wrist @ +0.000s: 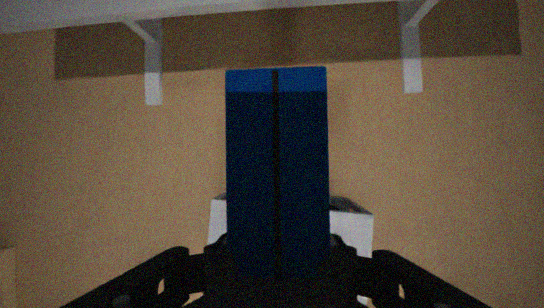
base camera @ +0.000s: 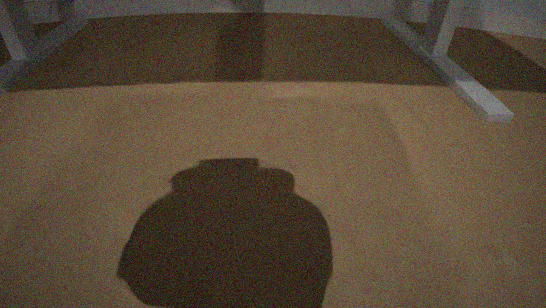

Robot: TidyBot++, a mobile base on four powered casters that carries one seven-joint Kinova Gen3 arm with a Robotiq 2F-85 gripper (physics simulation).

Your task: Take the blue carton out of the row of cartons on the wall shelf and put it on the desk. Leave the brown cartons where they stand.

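Frame: origin at the arm's base, x left, y down, z back, level; centimetres.
Seen in the pictures: gripper, between the fingertips: [wrist: 280, 240].
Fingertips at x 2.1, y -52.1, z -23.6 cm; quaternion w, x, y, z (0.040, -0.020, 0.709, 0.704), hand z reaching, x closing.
Note:
A point is followed by its place in that frame.
The blue carton [wrist: 277, 165] {x 2.6, y -57.0, z -29.0 cm} with a dark stripe down its middle is held in the wrist view, its far end lit and the rest in shade. My gripper [wrist: 280, 240] {x 2.1, y -52.1, z -23.6 cm} is shut on the carton, one black finger on each side of its near end. The pale desk [wrist: 75, 12] {x 41.9, y -32.3, z -52.5 cm} [base camera: 482, 97] {x -51.2, y 37.2, z -72.3 cm} shows in part: its top's edge crosses the top of the wrist view, beyond the carton's far end, and its legs and feet show in the base view. The carton appears apart from the desk. The wall shelf and the brown cartons do not show.
Two desk feet [wrist: 153, 90] [wrist: 413, 75] stick out below the desk edge in the wrist view. The white mobile base [wrist: 351, 230] {x -18.7, y 1.4, z -9.9 cm} shows behind the carton. In the base view a dark shadow [base camera: 230, 235] {x 4.2, y 39.6, z -33.2 cm} lies on the tan floor [base camera: 425, 240] {x -22.5, y 39.7, z -33.5 cm} before the desk.

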